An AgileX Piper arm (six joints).
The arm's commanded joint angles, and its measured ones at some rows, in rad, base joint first. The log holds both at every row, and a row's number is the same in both.
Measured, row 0:
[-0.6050 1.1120 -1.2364 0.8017 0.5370 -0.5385]
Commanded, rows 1 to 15:
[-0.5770 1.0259 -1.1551 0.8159 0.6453 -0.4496]
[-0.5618 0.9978 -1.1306 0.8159 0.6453 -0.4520]
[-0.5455 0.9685 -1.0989 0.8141 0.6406 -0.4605]
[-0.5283 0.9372 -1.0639 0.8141 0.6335 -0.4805]
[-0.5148 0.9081 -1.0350 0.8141 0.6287 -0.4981]
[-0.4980 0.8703 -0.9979 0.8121 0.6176 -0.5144]
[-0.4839 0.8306 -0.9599 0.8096 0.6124 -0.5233]
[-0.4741 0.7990 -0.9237 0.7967 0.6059 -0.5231]
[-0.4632 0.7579 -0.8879 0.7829 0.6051 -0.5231]
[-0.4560 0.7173 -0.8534 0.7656 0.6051 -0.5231]
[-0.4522 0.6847 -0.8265 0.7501 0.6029 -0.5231]
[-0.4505 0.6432 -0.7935 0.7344 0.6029 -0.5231]
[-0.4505 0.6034 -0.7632 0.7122 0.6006 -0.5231]
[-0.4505 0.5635 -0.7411 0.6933 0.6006 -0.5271]
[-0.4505 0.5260 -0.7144 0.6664 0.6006 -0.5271]
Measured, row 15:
[-0.4558 0.6634 -0.8107 0.7452 0.6065 -0.5114]
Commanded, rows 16 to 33:
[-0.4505 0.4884 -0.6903 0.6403 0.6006 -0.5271]
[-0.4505 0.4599 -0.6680 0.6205 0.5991 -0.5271]
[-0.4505 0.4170 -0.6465 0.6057 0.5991 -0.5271]
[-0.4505 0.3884 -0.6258 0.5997 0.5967 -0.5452]
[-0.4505 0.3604 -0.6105 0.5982 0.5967 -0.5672]
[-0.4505 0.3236 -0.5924 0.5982 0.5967 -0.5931]
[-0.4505 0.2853 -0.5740 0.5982 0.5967 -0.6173]
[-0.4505 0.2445 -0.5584 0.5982 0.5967 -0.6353]
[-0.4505 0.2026 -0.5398 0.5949 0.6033 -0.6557]
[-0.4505 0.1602 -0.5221 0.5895 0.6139 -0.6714]
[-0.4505 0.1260 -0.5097 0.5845 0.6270 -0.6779]
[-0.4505 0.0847 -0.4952 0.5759 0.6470 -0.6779]
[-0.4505 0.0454 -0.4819 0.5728 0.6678 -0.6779]
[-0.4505 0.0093 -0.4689 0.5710 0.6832 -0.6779]
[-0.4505 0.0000 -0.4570 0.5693 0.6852 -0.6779]
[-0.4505 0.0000 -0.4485 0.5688 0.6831 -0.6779]
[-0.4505 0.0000 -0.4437 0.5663 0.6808 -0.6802]
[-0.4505 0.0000 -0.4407 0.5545 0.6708 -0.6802]
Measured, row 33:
[-0.4540 0.0167 -0.4641 0.5719 0.6734 -0.6671]
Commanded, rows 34 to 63:
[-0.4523 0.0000 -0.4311 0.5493 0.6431 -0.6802]
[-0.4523 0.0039 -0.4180 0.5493 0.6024 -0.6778]
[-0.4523 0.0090 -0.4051 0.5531 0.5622 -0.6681]
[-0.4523 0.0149 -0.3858 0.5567 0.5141 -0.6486]
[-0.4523 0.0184 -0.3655 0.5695 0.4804 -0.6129]
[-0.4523 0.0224 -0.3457 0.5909 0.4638 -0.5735]
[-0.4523 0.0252 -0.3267 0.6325 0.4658 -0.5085]
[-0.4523 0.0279 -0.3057 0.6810 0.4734 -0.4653]
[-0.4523 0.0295 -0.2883 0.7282 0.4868 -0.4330]
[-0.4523 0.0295 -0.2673 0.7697 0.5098 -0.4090]
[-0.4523 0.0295 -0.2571 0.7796 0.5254 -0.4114]
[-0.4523 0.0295 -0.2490 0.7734 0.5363 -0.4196]
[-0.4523 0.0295 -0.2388 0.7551 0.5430 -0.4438]
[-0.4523 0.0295 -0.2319 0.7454 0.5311 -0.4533]
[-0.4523 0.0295 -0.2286 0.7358 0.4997 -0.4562]
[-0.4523 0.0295 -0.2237 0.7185 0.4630 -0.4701]
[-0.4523 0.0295 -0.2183 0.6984 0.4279 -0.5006]
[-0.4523 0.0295 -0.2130 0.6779 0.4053 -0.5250]
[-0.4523 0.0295 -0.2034 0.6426 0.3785 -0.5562]
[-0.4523 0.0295 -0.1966 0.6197 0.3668 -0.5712]
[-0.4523 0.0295 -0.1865 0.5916 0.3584 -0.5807]
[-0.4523 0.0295 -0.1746 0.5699 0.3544 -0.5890]
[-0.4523 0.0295 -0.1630 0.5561 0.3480 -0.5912]
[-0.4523 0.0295 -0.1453 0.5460 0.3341 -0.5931]
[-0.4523 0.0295 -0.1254 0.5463 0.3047 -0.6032]
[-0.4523 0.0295 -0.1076 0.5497 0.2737 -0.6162]
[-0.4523 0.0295 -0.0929 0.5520 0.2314 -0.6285]
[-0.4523 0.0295 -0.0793 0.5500 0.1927 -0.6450]
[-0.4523 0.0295 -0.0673 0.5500 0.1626 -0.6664]
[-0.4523 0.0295 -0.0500 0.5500 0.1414 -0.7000]
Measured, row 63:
[-0.4540 0.0277 -0.1011 0.5546 0.2623 -0.6128]
